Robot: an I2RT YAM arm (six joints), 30 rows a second.
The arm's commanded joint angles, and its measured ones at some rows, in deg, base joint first. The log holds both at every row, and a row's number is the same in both.
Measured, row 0: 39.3 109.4 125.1 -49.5 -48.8 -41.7
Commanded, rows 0 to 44: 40.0 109.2 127.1 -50.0 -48.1 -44.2; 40.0 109.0 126.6 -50.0 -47.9 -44.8; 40.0 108.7 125.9 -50.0 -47.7 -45.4; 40.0 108.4 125.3 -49.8 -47.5 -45.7; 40.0 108.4 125.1 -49.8 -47.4 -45.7; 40.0 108.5 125.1 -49.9 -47.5 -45.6; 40.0 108.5 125.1 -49.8 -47.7 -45.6; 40.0 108.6 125.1 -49.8 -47.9 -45.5; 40.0 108.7 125.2 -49.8 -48.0 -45.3; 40.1 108.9 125.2 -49.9 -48.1 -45.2; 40.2 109.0 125.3 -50.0 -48.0 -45.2; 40.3 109.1 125.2 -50.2 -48.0 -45.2; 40.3 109.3 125.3 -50.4 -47.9 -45.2; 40.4 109.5 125.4 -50.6 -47.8 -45.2; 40.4 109.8 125.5 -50.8 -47.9 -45.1; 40.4 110.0 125.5 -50.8 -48.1 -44.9; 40.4 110.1 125.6 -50.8 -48.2 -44.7; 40.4 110.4 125.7 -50.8 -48.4 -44.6; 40.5 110.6 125.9 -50.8 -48.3 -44.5; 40.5 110.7 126.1 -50.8 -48.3 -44.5; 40.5 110.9 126.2 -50.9 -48.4 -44.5; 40.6 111.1 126.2 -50.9 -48.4 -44.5; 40.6 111.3 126.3 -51.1 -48.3 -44.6; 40.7 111.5 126.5 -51.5 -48.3 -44.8; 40.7 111.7 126.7 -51.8 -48.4 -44.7; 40.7 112.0 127.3 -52.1 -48.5 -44.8; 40.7 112.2 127.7 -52.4 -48.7 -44.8; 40.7 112.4 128.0 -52.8 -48.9 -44.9; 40.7 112.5 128.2 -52.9 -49.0 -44.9; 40.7 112.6 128.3 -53.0 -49.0 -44.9; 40.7 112.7 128.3 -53.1 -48.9 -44.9; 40.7 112.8 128.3 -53.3 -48.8 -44.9; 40.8 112.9 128.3 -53.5 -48.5 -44.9; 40.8 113.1 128.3 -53.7 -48.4 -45.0; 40.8 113.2 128.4 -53.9 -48.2 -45.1; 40.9 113.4 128.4 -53.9 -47.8 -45.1; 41.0 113.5 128.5 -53.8 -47.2 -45.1; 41.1 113.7 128.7 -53.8 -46.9 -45.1; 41.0 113.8 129.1 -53.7 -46.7 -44.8; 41.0 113.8 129.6 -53.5 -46.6 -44.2; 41.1 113.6 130.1 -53.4 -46.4 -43.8; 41.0 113.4 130.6 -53.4 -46.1 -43.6; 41.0 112.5 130.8 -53.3 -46.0 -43.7; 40.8 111.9 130.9 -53.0 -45.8 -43.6; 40.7 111.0 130.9 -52.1 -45.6 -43.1
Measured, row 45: 40.3 112.8 127.9 -53.0 -47.3 -43.8
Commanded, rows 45 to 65: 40.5 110.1 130.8 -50.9 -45.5 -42.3; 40.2 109.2 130.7 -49.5 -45.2 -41.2; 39.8 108.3 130.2 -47.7 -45.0 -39.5; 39.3 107.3 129.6 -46.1 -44.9 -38.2; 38.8 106.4 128.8 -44.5 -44.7 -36.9; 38.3 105.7 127.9 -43.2 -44.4 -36.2; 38.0 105.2 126.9 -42.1 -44.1 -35.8; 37.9 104.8 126.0 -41.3 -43.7 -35.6; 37.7 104.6 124.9 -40.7 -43.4 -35.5; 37.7 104.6 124.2 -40.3 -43.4 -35.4; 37.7 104.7 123.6 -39.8 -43.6 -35.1; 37.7 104.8 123.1 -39.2 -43.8 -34.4; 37.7 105.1 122.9 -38.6 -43.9 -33.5; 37.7 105.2 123.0 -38.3 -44.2 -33.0; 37.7 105.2 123.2 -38.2 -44.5 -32.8; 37.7 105.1 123.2 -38.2 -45.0 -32.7; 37.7 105.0 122.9 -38.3 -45.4 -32.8; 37.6 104.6 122.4 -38.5 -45.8 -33.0; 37.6 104.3 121.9 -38.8 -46.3 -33.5; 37.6 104.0 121.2 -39.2 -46.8 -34.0; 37.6 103.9 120.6 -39.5 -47.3 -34.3
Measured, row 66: 37.7 106.7 122.2 -40.5 -44.8 -34.3
